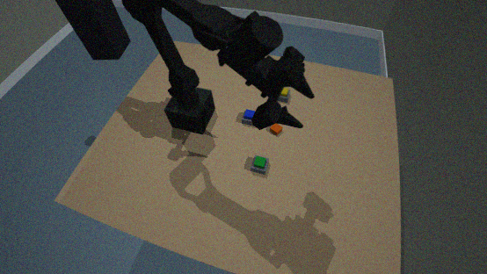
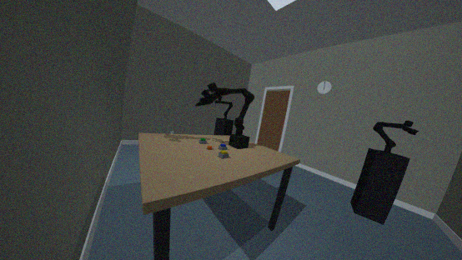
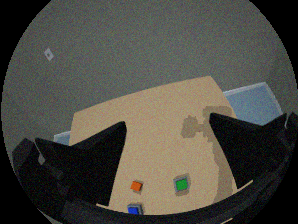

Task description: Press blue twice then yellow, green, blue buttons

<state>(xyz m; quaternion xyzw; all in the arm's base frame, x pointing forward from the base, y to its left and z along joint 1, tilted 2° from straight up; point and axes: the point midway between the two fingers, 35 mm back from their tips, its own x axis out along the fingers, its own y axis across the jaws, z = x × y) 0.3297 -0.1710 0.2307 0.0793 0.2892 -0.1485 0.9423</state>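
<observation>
Right now the blue button is 150 mm behind my gripper tip, 200 mm to the left of it and 270 mm below it. Also, from my gripper tip: small orange block: 50 mm behind, 160 mm to the left, 300 mm below; green button: 100 mm behind, 10 mm to the left, 270 mm below; yellow button: 30 mm behind, 320 mm to the left, 270 mm below.
</observation>
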